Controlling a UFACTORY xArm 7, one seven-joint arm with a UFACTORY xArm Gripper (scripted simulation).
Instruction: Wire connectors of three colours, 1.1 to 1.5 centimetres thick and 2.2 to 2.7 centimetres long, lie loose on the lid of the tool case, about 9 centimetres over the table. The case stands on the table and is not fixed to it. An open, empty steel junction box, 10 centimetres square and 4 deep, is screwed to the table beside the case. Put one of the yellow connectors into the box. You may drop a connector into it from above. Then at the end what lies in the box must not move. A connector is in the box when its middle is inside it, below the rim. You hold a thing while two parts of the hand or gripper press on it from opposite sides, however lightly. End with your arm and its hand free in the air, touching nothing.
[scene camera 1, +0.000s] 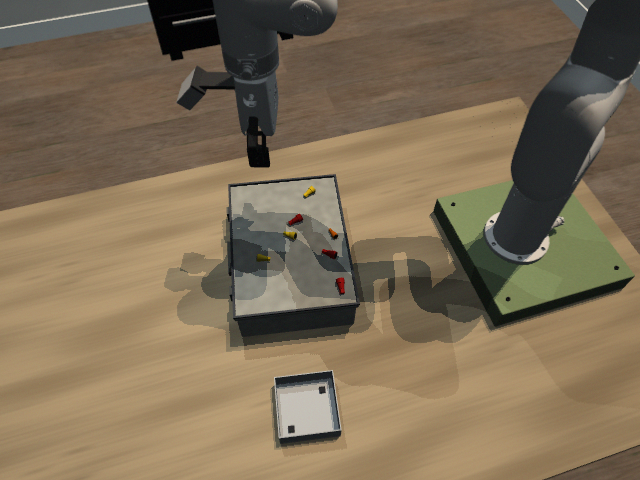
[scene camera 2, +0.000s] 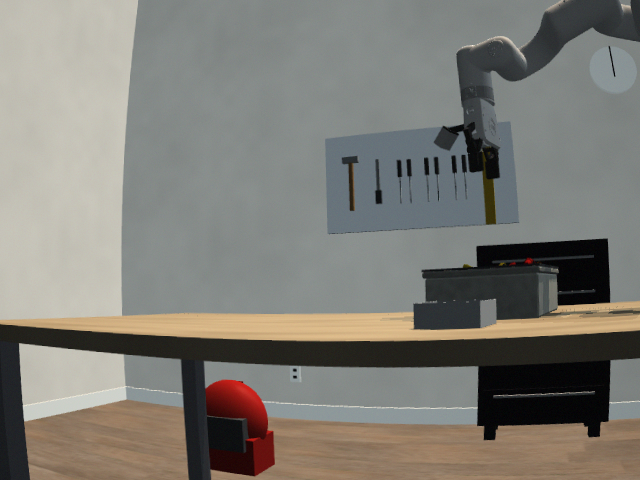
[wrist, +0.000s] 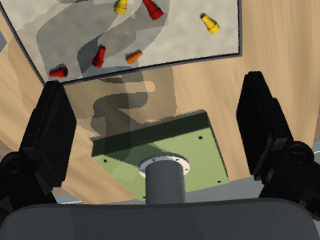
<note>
In view: the gripper (scene camera 1: 262, 144) and a tool case (scene camera 1: 296, 290).
The tool case also shows in scene camera 2 (scene camera 2: 521, 291) and in the wrist view (wrist: 49, 42). The gripper also shows in scene camera 2 (scene camera 2: 485, 175) and in the wrist view (wrist: 153, 96).
</note>
